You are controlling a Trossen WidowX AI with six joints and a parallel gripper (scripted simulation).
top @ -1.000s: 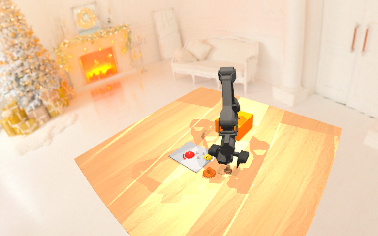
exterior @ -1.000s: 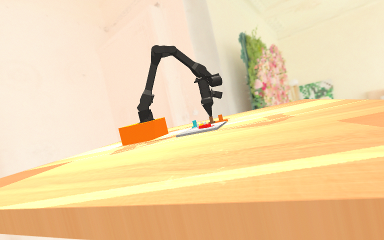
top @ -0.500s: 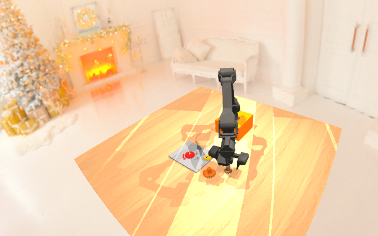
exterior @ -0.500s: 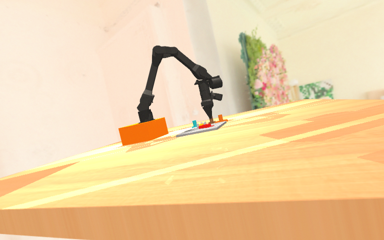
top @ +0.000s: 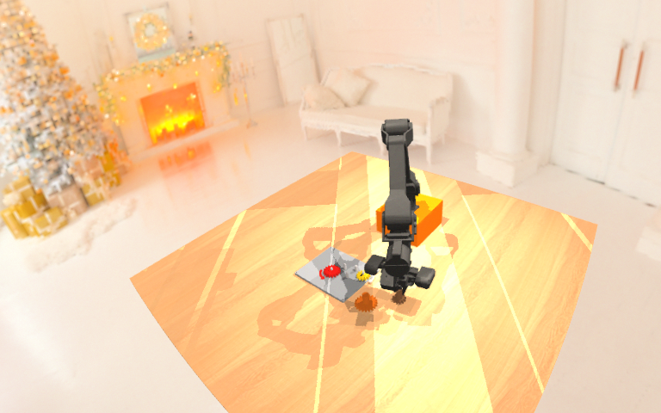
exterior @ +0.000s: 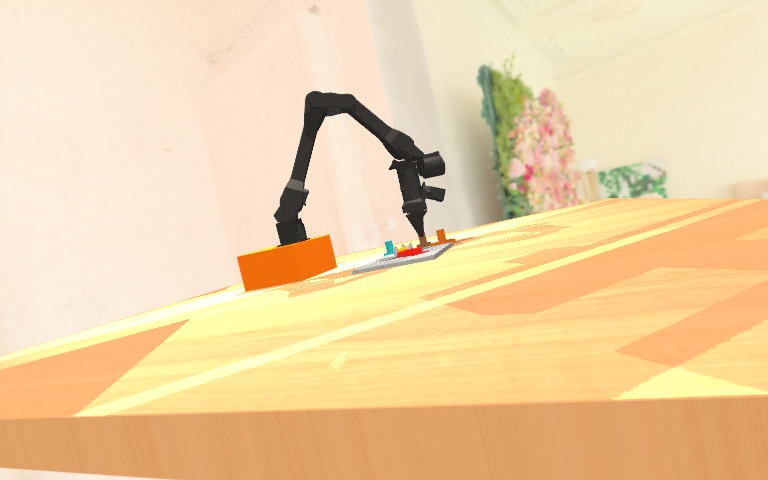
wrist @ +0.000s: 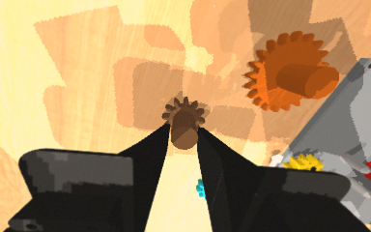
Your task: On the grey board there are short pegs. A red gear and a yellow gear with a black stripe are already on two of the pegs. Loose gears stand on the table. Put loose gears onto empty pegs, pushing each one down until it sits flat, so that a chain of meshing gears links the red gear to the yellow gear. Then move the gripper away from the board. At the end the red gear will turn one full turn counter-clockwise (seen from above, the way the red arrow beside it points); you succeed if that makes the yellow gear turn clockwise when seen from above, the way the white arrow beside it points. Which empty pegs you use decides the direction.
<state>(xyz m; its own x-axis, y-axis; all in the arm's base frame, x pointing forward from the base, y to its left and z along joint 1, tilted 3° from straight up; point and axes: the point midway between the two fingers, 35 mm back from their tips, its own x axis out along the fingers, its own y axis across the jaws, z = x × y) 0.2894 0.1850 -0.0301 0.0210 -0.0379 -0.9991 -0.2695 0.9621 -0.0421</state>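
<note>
Right now the red gear is 4 cm ahead of my gripper tip, 23 cm to the right of it and 1 cm below it. The rest, counted from my gripper tip: teal gear (7 cm behind, 7 cm to the right, 1 cm below); then large orange gear (7 cm ahead, 6 cm to the right, 1 cm below); then small brown gear (1 cm below).
</note>
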